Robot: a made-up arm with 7 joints. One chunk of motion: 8 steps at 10 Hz.
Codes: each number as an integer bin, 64 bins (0 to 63) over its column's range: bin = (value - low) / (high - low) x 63, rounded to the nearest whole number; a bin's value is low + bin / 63 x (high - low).
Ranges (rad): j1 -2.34..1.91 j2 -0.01..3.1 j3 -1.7..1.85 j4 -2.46..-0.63 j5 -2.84..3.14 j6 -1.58..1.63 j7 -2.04..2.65
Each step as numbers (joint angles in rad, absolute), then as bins.
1 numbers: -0.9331 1.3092 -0.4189 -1.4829 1.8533 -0.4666 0.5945
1 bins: 21 27 23 34 49 22 35
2 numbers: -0.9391 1.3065 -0.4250 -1.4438 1.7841 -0.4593 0.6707
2 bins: 21 27 23 35 49 22 36
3 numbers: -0.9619 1.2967 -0.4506 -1.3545 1.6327 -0.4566 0.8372
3 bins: 20 26 22 38 47 22 39
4 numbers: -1.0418 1.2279 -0.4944 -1.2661 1.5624 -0.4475 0.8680
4 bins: 19 25 21 41 46 22 39
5 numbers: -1.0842 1.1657 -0.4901 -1.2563 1.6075 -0.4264 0.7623
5 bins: 19 24 21 41 47 23 38
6 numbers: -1.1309 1.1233 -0.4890 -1.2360 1.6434 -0.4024 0.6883
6 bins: 18 23 21 42 47 23 37
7 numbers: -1.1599 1.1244 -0.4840 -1.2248 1.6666 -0.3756 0.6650
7 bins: 17 23 22 43 47 24 36
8 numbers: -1.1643 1.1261 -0.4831 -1.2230 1.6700 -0.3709 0.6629
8 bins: 17 23 22 43 48 24 36
